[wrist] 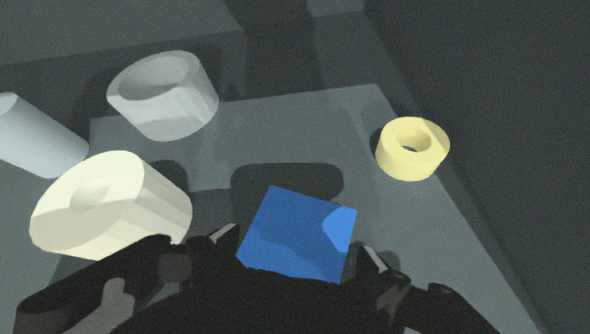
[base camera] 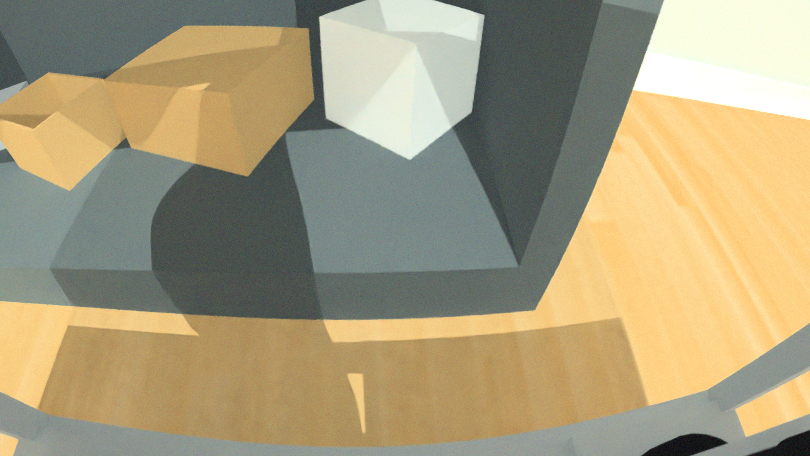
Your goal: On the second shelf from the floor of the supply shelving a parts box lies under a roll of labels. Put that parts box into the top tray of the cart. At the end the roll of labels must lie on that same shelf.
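Places are measured from the arm's base along level axes (x left, y back, z up), in metres.
Pixels of known places: gripper, fingertip midpoint: [wrist: 296, 248].
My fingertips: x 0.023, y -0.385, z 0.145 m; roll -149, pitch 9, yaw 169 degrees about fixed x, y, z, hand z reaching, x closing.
Observation:
Behind a point stands the place of what it marks.
A blue box [wrist: 300, 232] @[x 0.016, y -0.388, z 0.175 m], which looks like the parts box, lies on the grey shelf board [wrist: 280, 130] @[x 0.037, y -0.510, z 0.135 m] in the wrist view. No roll lies on the part of its top that shows; its near end is hidden by my gripper. My gripper [wrist: 296, 248] @[x 0.023, y -0.385, z 0.145 m] is open and empty, with one fingertip on either side of the box in the view; whether they are down at its height I cannot tell. A cream roll [wrist: 115, 205] @[x 0.128, y -0.407, z 0.195 m] with a small hole lies left of the box, close to the left finger. Which roll is the labels is not certain. The cart's top tray cannot be made out.
On the same shelf are a whitish ring [wrist: 165, 97] @[x 0.141, y -0.525, z 0.183 m], a pale blue cylinder [wrist: 37, 135] @[x 0.265, y -0.497, z 0.179 m] and a yellow roll [wrist: 412, 148] @[x -0.086, y -0.469, z 0.137 m] near the dark side wall [wrist: 510, 125] @[x -0.118, y -0.440, z 0.189 m]. In the base view, cardboard boxes [base camera: 215, 107] @[x 0.146, y -0.425, z -0.240 m] [base camera: 68, 130] @[x 0.361, y -0.453, z -0.259 m] and a white bin [base camera: 396, 79] @[x -0.022, y -0.446, z -0.236 m] stand on a low shelf [base camera: 396, 215] @[x -0.020, y -0.359, z -0.322 m].

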